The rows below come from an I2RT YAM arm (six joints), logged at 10 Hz.
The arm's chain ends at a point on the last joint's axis. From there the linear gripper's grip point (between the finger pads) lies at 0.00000 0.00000 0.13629 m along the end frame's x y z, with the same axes.
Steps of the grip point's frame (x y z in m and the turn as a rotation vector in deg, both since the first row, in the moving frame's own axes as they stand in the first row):
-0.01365 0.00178 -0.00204 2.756 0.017 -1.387
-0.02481 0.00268 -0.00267 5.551 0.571 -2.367
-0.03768 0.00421 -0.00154 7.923 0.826 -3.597
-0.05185 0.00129 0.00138 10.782 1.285 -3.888
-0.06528 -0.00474 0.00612 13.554 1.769 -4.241
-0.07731 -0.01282 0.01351 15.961 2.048 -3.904
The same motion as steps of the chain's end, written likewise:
-0.01361 0.00833 -0.00188 2.756 0.017 -1.387
-0.02589 0.01589 -0.00202 5.551 0.571 -2.367
-0.03905 0.02305 -0.00023 7.923 0.826 -3.597
-0.05402 0.02687 0.00382 10.782 1.285 -3.888
-0.06826 0.02732 0.00998 13.554 1.769 -4.241
-0.08083 0.02479 0.01885 15.961 2.048 -3.904

